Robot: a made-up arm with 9 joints.
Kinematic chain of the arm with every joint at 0, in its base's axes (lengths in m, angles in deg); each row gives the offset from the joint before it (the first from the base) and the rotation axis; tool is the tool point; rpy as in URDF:
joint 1: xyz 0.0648 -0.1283 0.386 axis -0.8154 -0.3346 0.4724
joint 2: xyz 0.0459 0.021 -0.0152 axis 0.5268 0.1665 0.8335
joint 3: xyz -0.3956 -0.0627 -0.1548 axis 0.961 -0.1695 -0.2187
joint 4: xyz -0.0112 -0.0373 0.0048 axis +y
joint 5: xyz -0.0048 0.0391 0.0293 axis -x
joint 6: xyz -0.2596 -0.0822 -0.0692 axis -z
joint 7: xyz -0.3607 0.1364 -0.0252 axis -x
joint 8: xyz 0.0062 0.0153 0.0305 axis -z
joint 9: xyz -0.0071 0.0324 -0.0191 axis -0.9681 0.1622 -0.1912
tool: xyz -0.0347 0.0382 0.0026 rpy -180 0 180
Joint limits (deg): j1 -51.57..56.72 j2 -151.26..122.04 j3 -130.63..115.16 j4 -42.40..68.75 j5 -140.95..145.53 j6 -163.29..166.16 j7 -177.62..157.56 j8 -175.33..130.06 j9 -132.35..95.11
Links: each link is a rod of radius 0.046 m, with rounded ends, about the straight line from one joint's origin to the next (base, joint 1, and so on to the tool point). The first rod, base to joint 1, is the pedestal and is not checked.
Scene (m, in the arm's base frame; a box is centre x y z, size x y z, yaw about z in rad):
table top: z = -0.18
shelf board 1: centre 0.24 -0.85 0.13 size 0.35 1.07 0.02 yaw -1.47
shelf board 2: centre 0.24 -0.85 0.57 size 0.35 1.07 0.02 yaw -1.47
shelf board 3: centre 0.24 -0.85 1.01 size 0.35 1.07 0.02 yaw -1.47
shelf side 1: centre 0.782 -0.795 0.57 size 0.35 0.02 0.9 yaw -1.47
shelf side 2: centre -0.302 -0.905 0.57 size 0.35 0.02 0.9 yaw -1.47
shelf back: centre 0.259 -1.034 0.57 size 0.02 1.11 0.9 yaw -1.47
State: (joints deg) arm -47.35 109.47 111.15 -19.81 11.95 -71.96 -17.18 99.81 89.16
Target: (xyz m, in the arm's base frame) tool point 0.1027 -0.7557 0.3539
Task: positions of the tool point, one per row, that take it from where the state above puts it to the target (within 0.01 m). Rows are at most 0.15 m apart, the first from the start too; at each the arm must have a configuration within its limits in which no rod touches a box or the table.
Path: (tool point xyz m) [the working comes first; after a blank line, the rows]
Joints at the target: -7.34 122.04 115.16 -42.40 0.87 15.46 -17.65 94.57 87.09
Straight joint move there: touches shelf board 1, shelf side 2.

1: -0.7067 -0.4089 0.0342
2: -0.6709 -0.4910 0.0858
3: -0.6187 -0.5528 0.1546
4: -0.5531 -0.5884 0.2331
5: -0.4779 -0.5946 0.3113
6: -0.3972 -0.5727 0.3795
7: -0.3157 -0.5271 0.4286
8: -0.1763 -0.5603 0.4010
9: -0.0408 -0.5576 0.3775
10: 0.0793 -0.5236 0.3539
11: 0.0987 -0.6104 0.3606
12: 0.1064 -0.6894 0.3586
13: 0.1027 -0.7557 0.3539

